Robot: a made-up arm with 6 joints. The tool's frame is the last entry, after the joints.
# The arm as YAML. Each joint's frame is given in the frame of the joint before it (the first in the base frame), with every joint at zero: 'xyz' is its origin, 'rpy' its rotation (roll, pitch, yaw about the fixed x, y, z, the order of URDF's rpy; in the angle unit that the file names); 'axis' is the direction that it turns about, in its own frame. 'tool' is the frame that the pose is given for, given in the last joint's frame.
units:
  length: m
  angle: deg
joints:
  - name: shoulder
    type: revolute
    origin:
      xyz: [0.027, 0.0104, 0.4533]
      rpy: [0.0, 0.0, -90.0]
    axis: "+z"
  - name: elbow
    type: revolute
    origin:
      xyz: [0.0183, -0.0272, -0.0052]
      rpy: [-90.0, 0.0, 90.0]
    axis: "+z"
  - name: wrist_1
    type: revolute
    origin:
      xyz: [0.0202, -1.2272, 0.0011]
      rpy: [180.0, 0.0, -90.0]
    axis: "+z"
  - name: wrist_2
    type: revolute
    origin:
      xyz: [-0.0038, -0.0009, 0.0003]
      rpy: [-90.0, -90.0, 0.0]
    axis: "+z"
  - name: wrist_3
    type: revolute
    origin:
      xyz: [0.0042, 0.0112, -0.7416]
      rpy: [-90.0, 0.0, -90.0]
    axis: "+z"
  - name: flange
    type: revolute
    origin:
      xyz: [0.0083, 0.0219, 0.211]
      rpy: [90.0, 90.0, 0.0]
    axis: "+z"
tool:
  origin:
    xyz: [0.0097, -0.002, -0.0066]
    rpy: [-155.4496, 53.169, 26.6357]
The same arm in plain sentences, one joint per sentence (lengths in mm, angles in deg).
The arm has six revolute joints in a row. What follows holds with every joint at zero, and every direction is one of the base frame's. Joint 1 is mounted 27.0 mm along +x and 10.4 mm along +y and 453.3 mm along +z from the base frame's origin and rotates about +z. Joint 2 is mounted 27.2 mm along -x and 18.3 mm along -y and 5.2 mm along -z from joint 1 and rotates about +y. Joint 3 is mounted 20.2 mm along +x and 1.1 mm along +y and 1227.2 mm along +z from joint 2 and rotates about -y. Joint 4 is mounted 0.9 mm along +x and 0.3 mm along -y and 3.8 mm along -z from joint 3 and rotates about -x. Joint 5 is mounted 741.6 mm along +x and 4.2 mm along -y and 11.2 mm along +z from joint 4 and rotates about -y. Joint 6 is mounted 21.9 mm along +x and 211.0 mm along -y and 8.3 mm along -z from joint 5 and rotates about -x. The tool frame, which is the frame that the pose is given for, is mounted 6.6 mm along +x and 9.7 mm along +y and 2.0 mm along +z from joint 6; its axes are the base frame's turned by roll 92.68, pitch 15.59 and yaw 33.80 deg (as in URDF: about the fixed x, then y, then z).
